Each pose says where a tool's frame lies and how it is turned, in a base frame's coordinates. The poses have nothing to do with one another.
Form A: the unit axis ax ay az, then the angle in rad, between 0 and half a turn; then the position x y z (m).
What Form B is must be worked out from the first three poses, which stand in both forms.
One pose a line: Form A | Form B
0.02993 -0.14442 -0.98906 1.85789 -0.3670 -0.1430 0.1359 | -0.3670 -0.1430 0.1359; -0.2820 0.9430 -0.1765; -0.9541 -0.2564 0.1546; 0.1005 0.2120 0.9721
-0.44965 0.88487 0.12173 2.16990 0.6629 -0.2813 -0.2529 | 0.6629 -0.2813 -0.2529; -0.2477 -0.7228 0.6452; -0.5217 0.6606 0.5398; -0.8164 -0.2029 -0.5407
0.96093 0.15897 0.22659 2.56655 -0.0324 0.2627 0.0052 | -0.0324 0.2627 0.0052; 0.8591 0.1577 0.4869; 0.4042 -0.7927 -0.4564; 0.3140 0.5889 -0.7447
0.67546 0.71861 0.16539 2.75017 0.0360 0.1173 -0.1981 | 0.0360 0.1173 -0.1981; -0.0464 0.8710 0.4891; 0.9972 0.0694 -0.0290; -0.0592 0.4864 -0.8717
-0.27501 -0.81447 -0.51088 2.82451 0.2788 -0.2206 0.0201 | 0.2788 -0.2206 0.0201; -0.8027 0.5961 0.0200; 0.2775 0.3435 0.8972; 0.5279 0.7257 -0.4412
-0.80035 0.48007 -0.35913 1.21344 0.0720 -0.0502 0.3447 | 0.0720 -0.0502 0.3447; 0.7663 0.0866 0.6366; -0.5863 0.4996 0.6377; -0.2629 -0.8619 0.4337
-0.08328 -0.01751 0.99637 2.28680 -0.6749 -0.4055 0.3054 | -0.6749 -0.4055 0.3054; -0.6449 -0.7493 -0.1507; 0.7541 -0.6559 0.0339; -0.1242 -0.0917 0.9880
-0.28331 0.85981 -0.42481 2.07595 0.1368 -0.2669 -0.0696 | 0.1368 -0.2669 -0.0696; -0.3648 0.0103 0.9310; -0.7332 0.6131 -0.2941; -0.5738 -0.7899 -0.2161
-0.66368 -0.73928 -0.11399 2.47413 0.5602 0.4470 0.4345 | 0.5602 0.4470 0.4345; 0.0010 0.9466 -0.3225; 0.8054 0.1904 0.5613; 0.5927 -0.2604 -0.7622
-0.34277 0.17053 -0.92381 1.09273 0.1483 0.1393 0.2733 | 0.1483 0.1393 0.2733; 0.5235 0.7887 0.3224; -0.8518 0.4758 0.2193; 0.0196 -0.3894 0.9209
